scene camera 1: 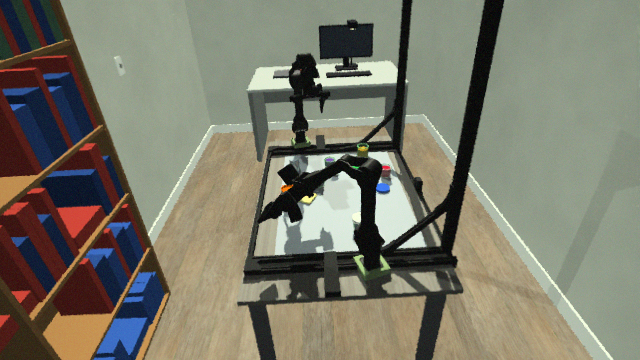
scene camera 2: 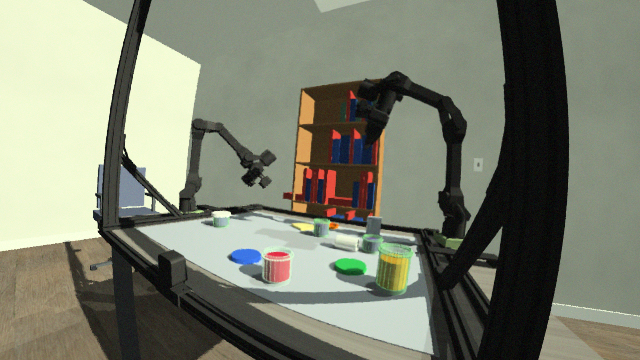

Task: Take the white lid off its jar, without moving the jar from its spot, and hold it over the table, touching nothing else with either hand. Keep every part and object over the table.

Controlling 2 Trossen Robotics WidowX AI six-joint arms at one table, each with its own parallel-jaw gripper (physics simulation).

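Places are measured from the left arm's base along level axes (x back, y right, z up), in metres.
Where they show: left gripper, fingertip midpoint: (scene camera 1: 261, 219); right gripper, fingertip midpoint: (scene camera 1: 312, 114) (scene camera 2: 365, 147); left arm's base at its link origin: (scene camera 1: 371, 262) (scene camera 2: 186, 210); right arm's base at its link origin: (scene camera 1: 300, 140) (scene camera 2: 453, 236).
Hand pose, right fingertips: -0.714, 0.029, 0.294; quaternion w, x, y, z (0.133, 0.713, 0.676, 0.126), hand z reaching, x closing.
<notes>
Things, the pixels of their top centre, and the offset from my right fingertips, as dx, dy, dz.
- small jar at its top centre: (scene camera 2: 221, 212) +0.495, +0.029, -0.268
- white lid at its top centre: (scene camera 2: 221, 212) (scene camera 1: 360, 217) +0.495, +0.029, -0.266
- blue lid at its top centre: (scene camera 2: 246, 253) (scene camera 1: 382, 187) +0.276, +0.244, -0.307
- red-filled jar at its top centre: (scene camera 2: 277, 251) (scene camera 1: 385, 166) +0.176, +0.313, -0.260
- green lid at its top centre: (scene camera 2: 350, 264) +0.033, +0.221, -0.307
- yellow-filled jar at its top centre: (scene camera 2: 395, 247) (scene camera 1: 362, 145) -0.043, +0.290, -0.238
- white cylinder at its top centre: (scene camera 2: 347, 236) +0.040, +0.091, -0.280
- grey block-like thing at its top centre: (scene camera 2: 374, 217) (scene camera 1: 294, 158) -0.062, -0.093, -0.248
- yellow lid at its top centre: (scene camera 2: 304, 224) (scene camera 1: 305, 196) +0.210, -0.117, -0.306
The small jar (scene camera 2: 221, 222) stands upright at the far left of the mat in scene camera 2, with the white lid (scene camera 2: 221, 214) (scene camera 1: 356, 217) on top. In scene camera 1 the left arm partly hides the jar. My left gripper (scene camera 1: 276, 219) (scene camera 2: 256, 183) is open and empty, raised above the table, away from the jar; in scene camera 2 it hangs to the jar's right. My right gripper (scene camera 1: 322, 106) (scene camera 2: 369, 142) is open and empty, high up on the other arm's side, far from the jar. Neither gripper touches anything.
A blue lid (scene camera 2: 246, 256) (scene camera 1: 382, 188), red-filled jar (scene camera 2: 277, 267), green lid (scene camera 2: 350, 266) and yellow-filled jar (scene camera 2: 394, 270) are nearest scene camera 2. Behind them are a white cylinder (scene camera 2: 346, 243), two small jars (scene camera 2: 321, 228) (scene camera 2: 372, 244), a grey block-like thing (scene camera 2: 374, 225) and a yellow lid (scene camera 2: 303, 227).
</notes>
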